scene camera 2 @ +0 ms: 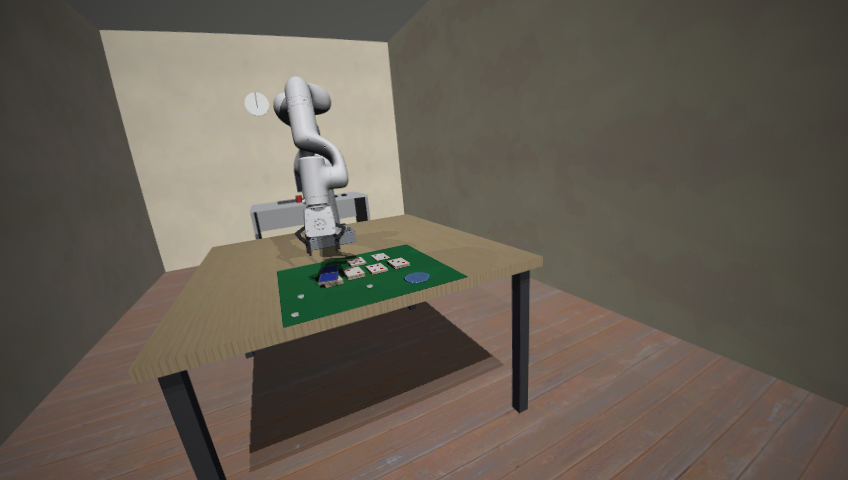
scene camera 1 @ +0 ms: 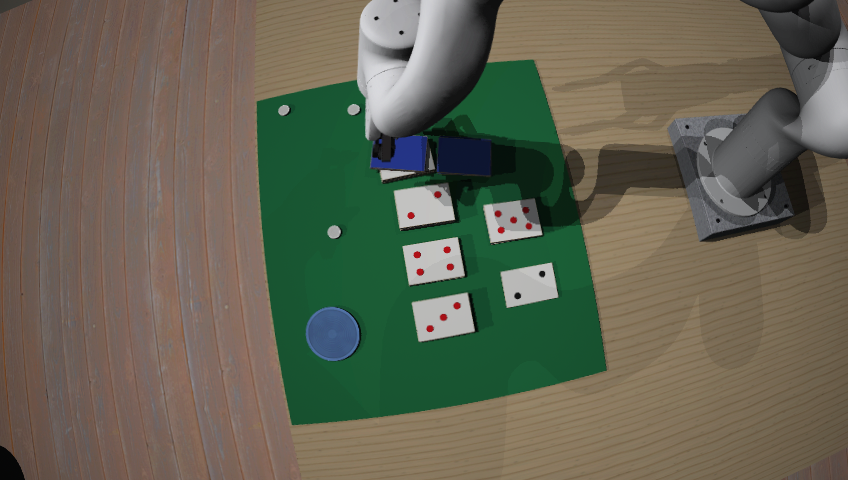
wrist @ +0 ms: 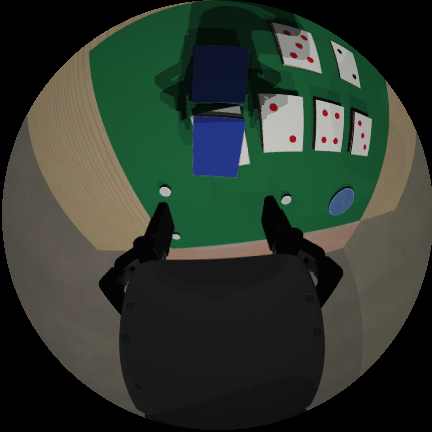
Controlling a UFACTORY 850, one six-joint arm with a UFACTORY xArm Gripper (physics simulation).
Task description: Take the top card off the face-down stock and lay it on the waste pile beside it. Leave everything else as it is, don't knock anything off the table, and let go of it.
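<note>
The face-down stock [scene camera 1: 464, 157] [wrist: 220, 74] is a dark blue stack in shadow on the mat. Beside it, a blue face-down card [scene camera 1: 407, 154] [scene camera 2: 328, 277] [wrist: 217, 147] lies on the white waste pile [scene camera 1: 404, 175] [wrist: 245, 154]. The card is turned a little against the pile, whose white edges show at its side and toward the stock. My gripper [scene camera 2: 323, 252] [wrist: 216, 210] is wide open and empty, raised above the mat and apart from the card. In scene camera 1 the arm hides most of the gripper, and a black part of it overlaps the card.
White card piles with red pips [scene camera 1: 424, 205] [scene camera 1: 433, 261] [scene camera 1: 443, 317] [scene camera 1: 512, 220] and a black-pip card [scene camera 1: 529, 285] lie on the green mat [scene camera 1: 368, 386]. A blue disc [scene camera 1: 333, 333] and small white discs [scene camera 1: 283, 110] [scene camera 1: 353, 109] [scene camera 1: 333, 231] lie toward the table's edge.
</note>
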